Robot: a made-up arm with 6 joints.
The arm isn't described. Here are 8 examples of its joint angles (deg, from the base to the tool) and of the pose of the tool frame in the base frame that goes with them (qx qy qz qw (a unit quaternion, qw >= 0); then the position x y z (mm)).
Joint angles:
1: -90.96 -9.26 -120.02 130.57 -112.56 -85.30
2: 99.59 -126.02 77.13 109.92 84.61 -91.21
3: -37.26 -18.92 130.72 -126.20 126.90 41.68
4: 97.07 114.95 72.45 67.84 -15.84 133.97
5: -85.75 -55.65 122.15 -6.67 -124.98 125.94
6: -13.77 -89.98 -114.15 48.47 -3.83 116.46
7: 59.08 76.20 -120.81 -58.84 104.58 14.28
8: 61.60 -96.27 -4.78 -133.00 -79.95 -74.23
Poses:
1: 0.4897 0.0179 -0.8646 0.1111 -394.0 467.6 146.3
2: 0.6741 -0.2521 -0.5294 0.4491 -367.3 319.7 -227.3
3: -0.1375 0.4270 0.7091 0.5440 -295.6 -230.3 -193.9
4: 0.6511 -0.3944 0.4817 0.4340 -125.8 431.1 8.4
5: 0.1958 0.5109 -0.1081 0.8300 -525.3 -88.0 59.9
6: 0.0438 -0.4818 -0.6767 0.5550 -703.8 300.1 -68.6
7: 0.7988 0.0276 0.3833 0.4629 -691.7 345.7 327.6
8: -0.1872 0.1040 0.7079 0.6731 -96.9 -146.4 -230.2
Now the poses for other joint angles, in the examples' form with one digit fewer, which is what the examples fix.
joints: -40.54 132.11 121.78 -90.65 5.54 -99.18
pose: 0.282 0.574 -0.343 0.688 -681 -167 693
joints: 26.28 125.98 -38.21 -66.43 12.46 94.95
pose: 0.478 0.151 0.799 0.331 -394 310 458
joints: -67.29 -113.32 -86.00 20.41 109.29 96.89
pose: 0.160 -0.786 -0.570 0.177 -488 -15 344
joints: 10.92 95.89 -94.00 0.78 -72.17 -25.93
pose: -0.234 0.501 -0.188 0.812 -815 -308 694
